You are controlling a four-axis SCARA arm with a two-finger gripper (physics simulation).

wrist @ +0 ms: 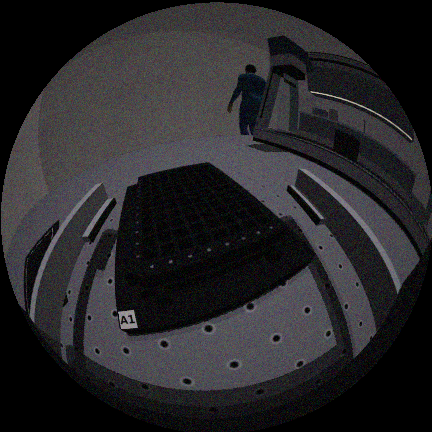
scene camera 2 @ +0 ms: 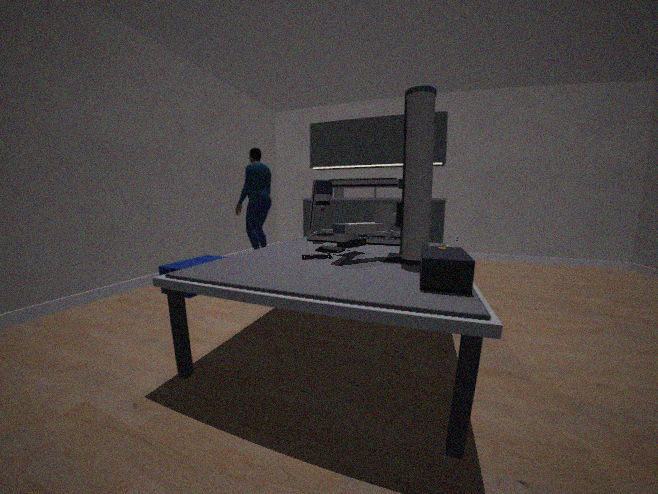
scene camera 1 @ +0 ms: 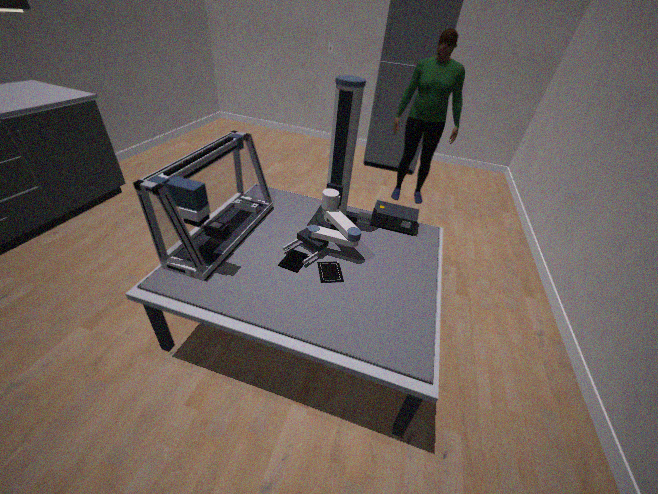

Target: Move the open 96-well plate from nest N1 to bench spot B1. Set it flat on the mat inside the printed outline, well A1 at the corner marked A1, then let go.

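Pixels of known places: gripper, fingertip midpoint: (wrist: 198, 179) (scene camera 2: 331, 245) (scene camera 1: 293, 255); arm's base, link origin: (scene camera 2: 413, 261).
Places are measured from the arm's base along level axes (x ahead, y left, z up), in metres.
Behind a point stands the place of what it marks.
The black open 96-well plate (scene camera 1: 293, 260) {x 0.542, y -0.085, z 0.034 m} (scene camera 2: 329, 248) (wrist: 200, 215) {x 0.490, y -0.086, z 0.039 m} rests on the dark base of nest N1 (wrist: 215, 295) {x 0.449, y -0.073, z 0.025 m}; plate and nest are hard to tell apart. A white label A1 (wrist: 127, 319) {x 0.452, y -0.027, z 0.025 m} marks the nest's near left corner in the wrist view. My gripper (scene camera 1: 296, 255) {x 0.516, y -0.097, z 0.049 m} (wrist: 198, 179) {x 0.516, y -0.097, z 0.049 m} is open, one finger on each side of the plate, with gaps between the finger pads and its sides. Bench spot B1 (scene camera 1: 330, 271) {x 0.526, y 0.134, z 0.015 m} (scene camera 2: 316, 256) {x 0.531, y 0.129, z 0.015 m} (wrist: 41, 255) {x 0.552, y 0.124, z 0.015 m} is a dark rectangle with a pale printed outline beside the nest; its own corner mark is too small to read.
A gantry frame (scene camera 1: 199, 155) {x 0.487, y -0.637, z 0.521 m} with a blue-grey head (scene camera 1: 188, 194) {x 0.778, y -0.498, z 0.473 m} stands on the left of the table in scene camera 1. A black box (scene camera 1: 394, 216) {x -0.039, y 0.398, z 0.125 m} (scene camera 2: 447, 269) {x -0.120, y 0.551, z 0.094 m} stands near the arm's column (scene camera 1: 348, 143) {x 0.061, y 0.044, z 0.581 m} (scene camera 2: 418, 175) {x -0.003, y 0.075, z 0.458 m}. Two people (scene camera 1: 436, 90) (scene camera 2: 257, 191) stand away from the table.
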